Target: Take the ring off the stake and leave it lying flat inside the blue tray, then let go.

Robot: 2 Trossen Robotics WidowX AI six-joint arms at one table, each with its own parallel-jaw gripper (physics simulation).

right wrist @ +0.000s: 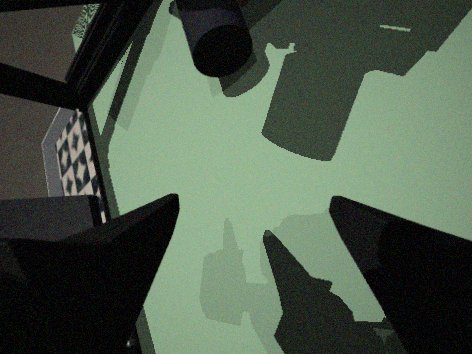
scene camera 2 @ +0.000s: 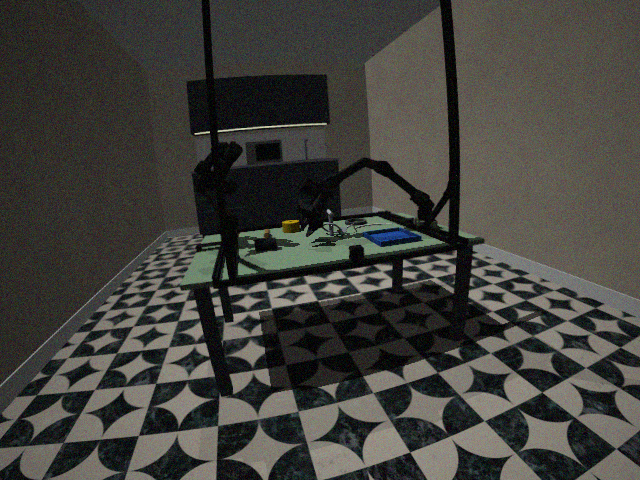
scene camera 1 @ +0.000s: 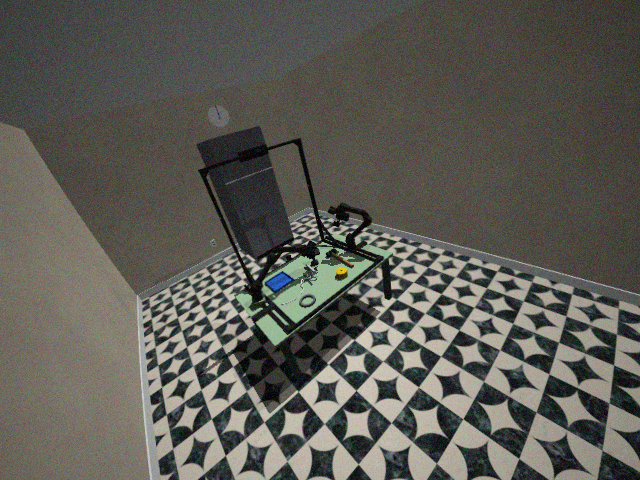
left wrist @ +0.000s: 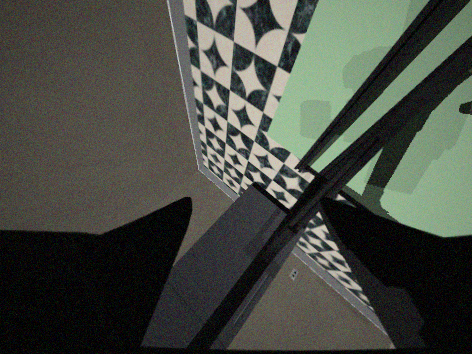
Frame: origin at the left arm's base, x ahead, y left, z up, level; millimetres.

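Seen in the pictures: left gripper, fingertip midpoint: [scene camera 2: 207, 192] [scene camera 1: 338, 219] [left wrist: 255, 203]; right gripper, fingertip midpoint: [right wrist: 255, 202] [scene camera 2: 304, 233] [scene camera 1: 316, 258]; left arm's base, link origin: [scene camera 1: 352, 248]; right arm's base, link origin: [scene camera 2: 425, 219] [scene camera 1: 258, 298].
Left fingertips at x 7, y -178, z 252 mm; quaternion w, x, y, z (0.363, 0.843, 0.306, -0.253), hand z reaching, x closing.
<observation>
Offsets run from my left fingertips to a thing's top centre. "spot": to the spot under its first point. Level surfaces: height alone.
The blue tray @(dx +723, dy +184, dz -250 mm) [scene camera 1: 279, 281] [scene camera 2: 391, 236] lies on the green table. A pale, upright stake @(dx +457, dy +317, dz -158 mm) [scene camera 1: 310, 269] [scene camera 2: 329, 218] stands near the middle. Thin dark loops show around its lower part; whether one is the ring is too small to tell. A grey ring @(dx +591, dy +553, dz -257 mm) [scene camera 1: 307, 300] [scene camera 2: 355, 221] lies flat on the table, away from the stake. My right gripper [scene camera 1: 314, 262] [scene camera 2: 309, 230] [right wrist: 255, 202] is open and empty, above the table beside the stake. My left gripper [scene camera 1: 337, 223] [left wrist: 255, 203] is open and empty, high beyond the table's far end in scene camera 1.
A hammer @(dx +156, dy +244, dz -222 mm) [scene camera 1: 343, 259] [scene camera 2: 266, 244] [right wrist: 222, 50] with a wooden handle and a yellow round object @(dx +245, dy +445, dz -222 mm) [scene camera 1: 341, 272] [scene camera 2: 290, 225] lie on the table @(dz -272 mm) [scene camera 1: 324, 293]. A pale cord @(spot: dx +701, dy +483, dz -269 mm) [scene camera 1: 292, 301] trails near the grey ring. A black frame [scene camera 1: 309, 180] [scene camera 2: 450, 113] rises over the table.
</observation>
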